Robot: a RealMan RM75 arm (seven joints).
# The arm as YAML. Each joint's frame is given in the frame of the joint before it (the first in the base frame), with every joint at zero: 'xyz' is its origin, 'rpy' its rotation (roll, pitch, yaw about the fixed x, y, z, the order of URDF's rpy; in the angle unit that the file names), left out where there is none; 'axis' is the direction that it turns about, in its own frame. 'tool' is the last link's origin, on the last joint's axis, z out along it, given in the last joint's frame.
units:
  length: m
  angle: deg
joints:
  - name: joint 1
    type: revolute
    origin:
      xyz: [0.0, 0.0, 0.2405]
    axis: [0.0, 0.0, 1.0]
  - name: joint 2
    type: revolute
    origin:
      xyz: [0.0, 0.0, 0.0]
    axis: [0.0, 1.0, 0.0]
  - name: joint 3
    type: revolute
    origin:
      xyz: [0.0, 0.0, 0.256]
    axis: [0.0, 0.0, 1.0]
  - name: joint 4
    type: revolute
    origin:
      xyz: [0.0, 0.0, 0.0]
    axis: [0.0, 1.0, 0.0]
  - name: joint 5
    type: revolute
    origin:
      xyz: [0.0, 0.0, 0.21]
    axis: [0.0, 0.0, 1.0]
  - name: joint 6
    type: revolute
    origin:
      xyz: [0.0, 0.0, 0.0]
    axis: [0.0, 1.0, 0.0]
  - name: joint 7
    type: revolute
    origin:
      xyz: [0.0, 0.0, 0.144]
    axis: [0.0, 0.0, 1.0]
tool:
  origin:
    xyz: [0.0, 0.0, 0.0]
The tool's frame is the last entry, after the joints.
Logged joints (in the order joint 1, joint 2, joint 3, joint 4, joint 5, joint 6, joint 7), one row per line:
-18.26, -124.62, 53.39, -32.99, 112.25, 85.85, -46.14
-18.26, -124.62, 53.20, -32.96, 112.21, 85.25, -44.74
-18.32, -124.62, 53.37, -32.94, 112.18, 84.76, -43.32
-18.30, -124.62, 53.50, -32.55, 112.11, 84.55, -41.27
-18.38, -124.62, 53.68, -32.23, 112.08, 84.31, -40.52
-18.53, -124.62, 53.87, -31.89, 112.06, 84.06, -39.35
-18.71, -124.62, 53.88, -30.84, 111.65, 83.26, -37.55
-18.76, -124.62, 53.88, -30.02, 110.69, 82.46, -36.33
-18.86, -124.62, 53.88, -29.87, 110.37, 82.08, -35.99
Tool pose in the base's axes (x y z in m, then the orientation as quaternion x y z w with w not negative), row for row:
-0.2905, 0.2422, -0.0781, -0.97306, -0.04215, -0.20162, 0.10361
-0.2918, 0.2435, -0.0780, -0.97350, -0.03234, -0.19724, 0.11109
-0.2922, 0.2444, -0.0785, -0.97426, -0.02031, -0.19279, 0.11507
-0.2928, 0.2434, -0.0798, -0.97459, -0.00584, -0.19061, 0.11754
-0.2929, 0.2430, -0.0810, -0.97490, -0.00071, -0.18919, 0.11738
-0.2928, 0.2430, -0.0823, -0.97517, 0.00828, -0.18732, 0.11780
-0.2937, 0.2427, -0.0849, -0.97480, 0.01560, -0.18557, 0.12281
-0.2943, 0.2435, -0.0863, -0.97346, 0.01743, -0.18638, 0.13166
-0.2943, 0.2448, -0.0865, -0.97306, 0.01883, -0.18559, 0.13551
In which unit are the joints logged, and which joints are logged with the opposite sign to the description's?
The joints are logged in degrees. Opposite sign: joint 4.
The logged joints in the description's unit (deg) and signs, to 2 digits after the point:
-18.26, -124.62, 53.39, 32.99, 112.25, 85.85, -46.14
-18.26, -124.62, 53.20, 32.96, 112.21, 85.25, -44.74
-18.32, -124.62, 53.37, 32.94, 112.18, 84.76, -43.32
-18.30, -124.62, 53.50, 32.55, 112.11, 84.55, -41.27
-18.38, -124.62, 53.68, 32.23, 112.08, 84.31, -40.52
-18.53, -124.62, 53.87, 31.89, 112.06, 84.06, -39.35
-18.71, -124.62, 53.88, 30.84, 111.65, 83.26, -37.55
-18.76, -124.62, 53.88, 30.02, 110.69, 82.46, -36.33
-18.86, -124.62, 53.88, 29.87, 110.37, 82.08, -35.99

